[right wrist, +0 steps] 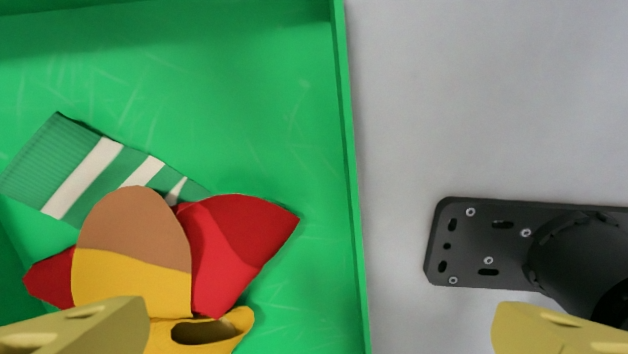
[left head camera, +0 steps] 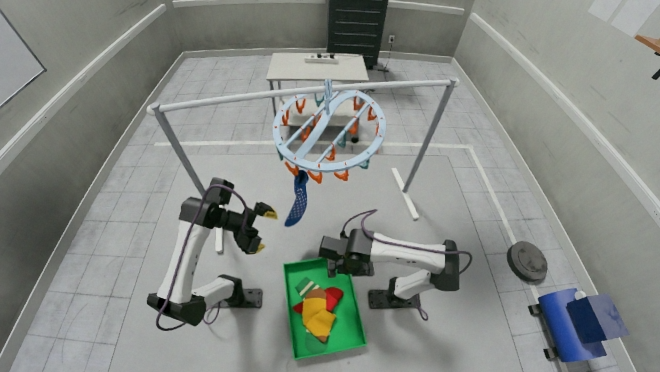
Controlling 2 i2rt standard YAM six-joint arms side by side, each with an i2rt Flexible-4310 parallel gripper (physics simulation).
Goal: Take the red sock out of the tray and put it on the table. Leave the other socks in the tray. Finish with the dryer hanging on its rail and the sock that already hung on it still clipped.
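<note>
The red sock [left head camera: 334,299] [right wrist: 225,240] lies in the green tray [left head camera: 356,320] [right wrist: 350,165], partly covered by a yellow sock with a brown end [left head camera: 315,310] [right wrist: 132,275]. A green and white striped sock [left head camera: 306,287] [right wrist: 85,175] lies beside them, partly under the pile. The light blue round dryer [left head camera: 280,142] hangs on the rail [left head camera: 240,96], with a blue sock [left head camera: 299,200] clipped at its front. My left gripper [left head camera: 266,231] is open and empty, left of the blue sock. My right gripper [right wrist: 320,313] is open above the tray's right side; its fingers are hidden in the head view.
Grey posts [left head camera: 180,147] [left head camera: 431,135] carry the rail at both sides. The right arm's black base plate [right wrist: 465,245] stands right of the tray. A white table [left head camera: 290,67] stands at the back, and a dark round disc [left head camera: 527,261] lies at the far right.
</note>
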